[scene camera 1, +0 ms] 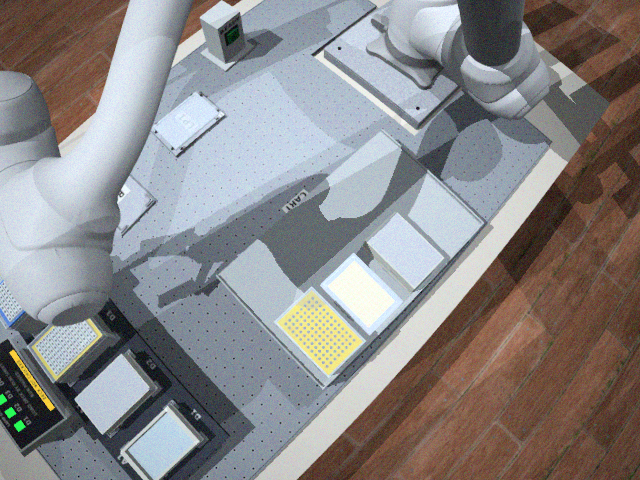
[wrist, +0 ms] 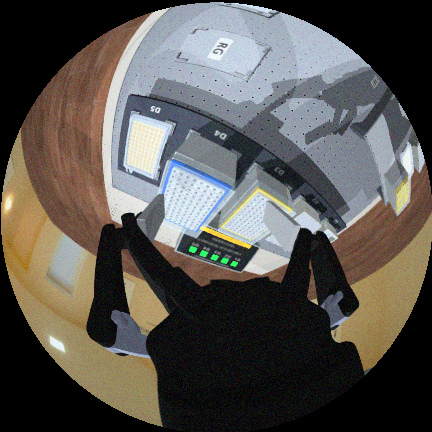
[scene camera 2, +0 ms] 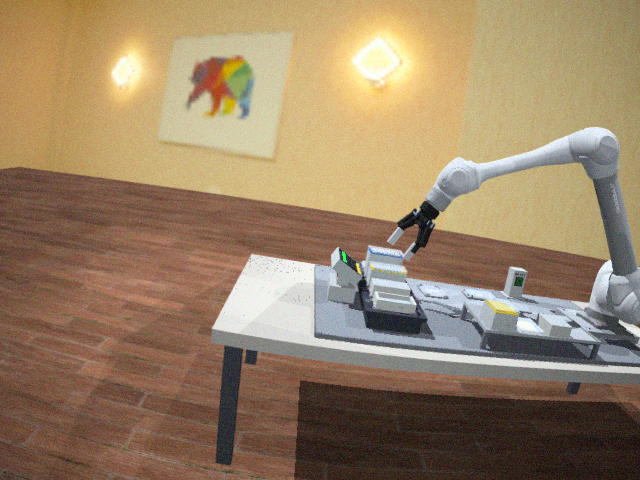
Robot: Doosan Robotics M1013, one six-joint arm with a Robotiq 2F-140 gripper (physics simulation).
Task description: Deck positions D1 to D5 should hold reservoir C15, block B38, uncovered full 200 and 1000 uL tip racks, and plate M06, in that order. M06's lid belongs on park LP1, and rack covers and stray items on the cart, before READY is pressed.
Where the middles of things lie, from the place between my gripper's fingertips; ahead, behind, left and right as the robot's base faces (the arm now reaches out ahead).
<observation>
The RG pad [scene camera 1: 132, 207] lies 210 mm behind my hand, 170 mm below it and 100 mm to the right of it.
</observation>
